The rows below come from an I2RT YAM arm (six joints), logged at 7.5 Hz.
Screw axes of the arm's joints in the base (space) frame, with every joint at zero. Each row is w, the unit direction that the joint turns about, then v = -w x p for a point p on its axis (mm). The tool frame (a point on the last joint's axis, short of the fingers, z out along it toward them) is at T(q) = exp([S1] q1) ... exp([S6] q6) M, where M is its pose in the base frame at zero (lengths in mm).
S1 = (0, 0, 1, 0.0, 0.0, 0.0)
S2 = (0, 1, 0, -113.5, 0.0, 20.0)
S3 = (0, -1, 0, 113.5, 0.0, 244.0)
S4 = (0, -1, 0, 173.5, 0.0, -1.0)
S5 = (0, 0, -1, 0.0, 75.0, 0.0)
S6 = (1, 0, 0, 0.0, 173.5, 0.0)
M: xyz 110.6 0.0 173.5 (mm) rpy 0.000 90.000 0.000 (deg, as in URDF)
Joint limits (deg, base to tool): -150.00..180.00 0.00..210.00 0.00..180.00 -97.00..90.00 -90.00..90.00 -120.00..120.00
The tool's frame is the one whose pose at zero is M.
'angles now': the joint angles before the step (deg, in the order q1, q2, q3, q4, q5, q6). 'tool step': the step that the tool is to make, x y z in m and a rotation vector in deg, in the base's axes. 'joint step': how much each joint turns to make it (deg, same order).
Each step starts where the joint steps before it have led.
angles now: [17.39, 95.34, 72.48, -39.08, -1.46, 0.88]
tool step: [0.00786, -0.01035, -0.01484, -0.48, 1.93, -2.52]
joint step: [-1.99, 2.22, -0.54, 0.79, 0.17, 0.51]
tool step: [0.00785, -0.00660, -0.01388, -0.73, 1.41, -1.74]
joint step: [-1.31, 2.44, -0.10, 1.00, 0.50, 0.24]
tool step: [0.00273, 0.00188, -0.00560, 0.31, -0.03, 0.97]
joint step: [0.12, 0.94, -0.21, 1.24, -0.62, -0.65]
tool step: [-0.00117, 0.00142, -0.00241, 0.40, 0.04, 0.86]
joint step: [0.20, -0.03, -0.62, 0.63, -0.64, -0.43]
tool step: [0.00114, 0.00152, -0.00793, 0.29, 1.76, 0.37]
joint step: [0.11, 1.33, 0.03, -0.33, -0.76, 0.06]
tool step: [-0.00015, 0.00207, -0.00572, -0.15, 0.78, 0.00]
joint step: [0.33, 0.71, -0.35, 0.28, 0.08, 0.33]
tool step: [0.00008, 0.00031, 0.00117, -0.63, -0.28, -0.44]
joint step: [0.13, -0.09, 0.15, -0.12, 0.85, 0.27]
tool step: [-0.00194, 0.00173, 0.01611, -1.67, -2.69, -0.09]
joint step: [0.58, -1.99, 1.00, -0.84, 2.40, -0.30]
